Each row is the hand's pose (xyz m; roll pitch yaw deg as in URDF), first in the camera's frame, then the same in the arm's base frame.
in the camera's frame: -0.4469 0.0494 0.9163 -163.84 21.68 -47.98
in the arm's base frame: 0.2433 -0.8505 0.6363 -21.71 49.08 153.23
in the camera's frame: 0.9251 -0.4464 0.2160 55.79 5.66 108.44
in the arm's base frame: -0.7894 0.1577 -0.0956 -118.06 -84.01 2.59
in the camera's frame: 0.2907 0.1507 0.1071 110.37 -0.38 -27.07
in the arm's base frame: -0.6783 -0.2518 0.6730 -143.81 43.80 109.67
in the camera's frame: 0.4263 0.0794 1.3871 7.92 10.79 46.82
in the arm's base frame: 0.5223 0.0437 0.3083 105.16 -30.31 104.66
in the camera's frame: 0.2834 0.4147 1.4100 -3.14 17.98 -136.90
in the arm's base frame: 0.6219 0.0251 0.6591 -113.05 19.65 -105.23
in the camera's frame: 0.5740 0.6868 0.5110 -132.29 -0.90 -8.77
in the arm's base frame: -0.2697 0.2505 1.0070 -29.78 26.17 103.61
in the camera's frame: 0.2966 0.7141 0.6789 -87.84 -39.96 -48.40
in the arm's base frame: -0.0458 0.0265 1.0816 -44.64 54.70 41.23
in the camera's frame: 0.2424 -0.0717 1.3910 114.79 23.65 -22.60
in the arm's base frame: 0.5427 -0.1771 0.2216 -124.74 30.04 135.14
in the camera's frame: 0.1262 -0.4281 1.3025 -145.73 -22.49 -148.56
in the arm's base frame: 0.4303 -0.4167 -0.0583 118.42 16.90 -60.93
